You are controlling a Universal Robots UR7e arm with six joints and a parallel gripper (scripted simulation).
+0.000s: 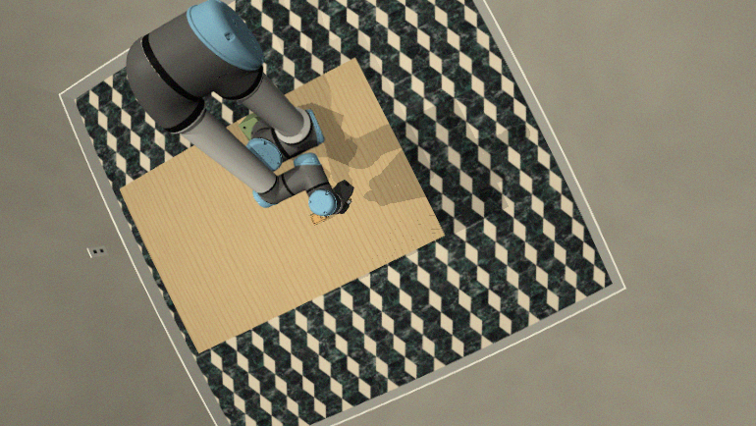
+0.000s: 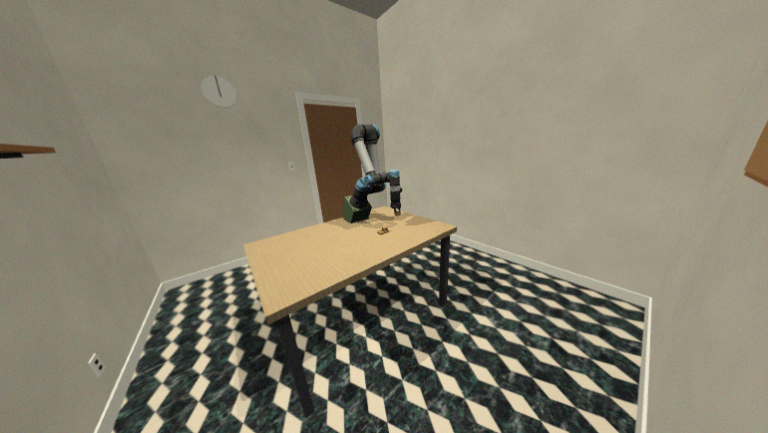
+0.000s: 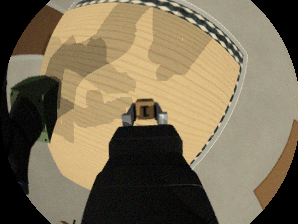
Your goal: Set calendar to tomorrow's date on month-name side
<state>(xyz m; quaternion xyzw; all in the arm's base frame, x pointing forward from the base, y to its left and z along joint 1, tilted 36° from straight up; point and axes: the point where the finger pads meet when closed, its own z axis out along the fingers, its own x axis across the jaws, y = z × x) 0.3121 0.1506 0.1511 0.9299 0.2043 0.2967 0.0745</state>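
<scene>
Now: hand 16 cm to the left of the wooden tray, 11 cm above it and 1 cm short of it. From my hand the other things lie so: wooden cube (1 cm below).
</scene>
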